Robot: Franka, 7 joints.
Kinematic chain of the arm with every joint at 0, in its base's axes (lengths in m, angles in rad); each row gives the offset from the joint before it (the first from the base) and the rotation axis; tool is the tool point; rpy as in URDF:
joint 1: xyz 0 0 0.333 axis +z
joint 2: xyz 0 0 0 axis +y
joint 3: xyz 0 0 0.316 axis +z
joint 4: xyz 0.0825 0 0 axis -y
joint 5: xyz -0.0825 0 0.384 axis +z
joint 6: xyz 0 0 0 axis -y
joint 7: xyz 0.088 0 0 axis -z
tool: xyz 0 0 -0.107 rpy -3.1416 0 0
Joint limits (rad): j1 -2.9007..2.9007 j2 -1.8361..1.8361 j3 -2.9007..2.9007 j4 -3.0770..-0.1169 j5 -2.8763..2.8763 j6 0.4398..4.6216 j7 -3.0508..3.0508
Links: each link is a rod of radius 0.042 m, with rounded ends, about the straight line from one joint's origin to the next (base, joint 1, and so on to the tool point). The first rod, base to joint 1, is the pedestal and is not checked.
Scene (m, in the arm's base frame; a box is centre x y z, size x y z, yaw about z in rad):
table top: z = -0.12
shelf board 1: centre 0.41 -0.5 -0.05 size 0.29 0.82 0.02 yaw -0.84
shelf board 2: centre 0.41 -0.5 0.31 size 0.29 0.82 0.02 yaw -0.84
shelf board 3: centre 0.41 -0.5 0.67 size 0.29 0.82 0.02 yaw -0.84
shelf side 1: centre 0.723 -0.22 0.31 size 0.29 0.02 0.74 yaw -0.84
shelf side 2: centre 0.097 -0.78 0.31 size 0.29 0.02 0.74 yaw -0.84
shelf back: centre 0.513 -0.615 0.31 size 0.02 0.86 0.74 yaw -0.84
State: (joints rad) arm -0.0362 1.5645 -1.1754 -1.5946 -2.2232 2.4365 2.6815
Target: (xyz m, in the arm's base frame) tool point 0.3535 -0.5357 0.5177
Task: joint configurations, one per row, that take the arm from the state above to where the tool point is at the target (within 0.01 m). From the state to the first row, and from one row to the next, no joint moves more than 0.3 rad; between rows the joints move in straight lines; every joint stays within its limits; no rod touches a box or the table.
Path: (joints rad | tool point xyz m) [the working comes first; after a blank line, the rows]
Joints at the target: 0.2009 1.3721 -1.7769 -1.8248 -2.2101 2.3711 2.6815
Straight joint move there: touches shelf board 2.

1: 0.0804 1.4931 -1.1608 -1.8202 -2.2427 2.5238 2.6815 | 0.3233 -0.5298 0.1049
2: 0.1969 1.4216 -1.1462 -2.0458 -2.2622 2.6111 2.6815 | 0.2730 -0.4747 0.1035
3: 0.3135 1.3502 -1.1316 -2.2713 -2.2817 2.6984 2.6815 | 0.2180 -0.4107 0.1018
4: 0.4301 1.2787 -1.1170 -2.4969 -2.3013 2.7856 2.6815 | 0.1583 -0.3401 0.1034
5: 0.4966 1.3752 -1.3446 -2.5283 -2.2817 2.7140 2.6815 | 0.1539 -0.3852 0.1985
6: 0.5632 1.4716 -1.5722 -2.5597 -2.2622 2.6423 2.6815 | 0.1585 -0.4007 0.3055
7: 0.6298 1.5681 -1.7998 -2.5911 -2.2426 2.5706 2.6815 | 0.1675 -0.3841 0.4151
8: 0.6963 1.6645 -2.0274 -2.6225 -2.2231 2.4989 2.6815 | 0.1748 -0.3364 0.5177
9: 0.5312 1.5670 -1.9439 -2.3566 -2.2187 2.4563 2.6815 | 0.2439 -0.4077 0.5186
10: 0.3661 1.4696 -1.8604 -2.0907 -2.2144 2.4137 2.6815 | 0.3037 -0.4760 0.5148
11: 0.2009 1.3721 -1.7769 -1.8248 -2.2101 2.3711 2.6815 | 0.3535 -0.5357 0.5177

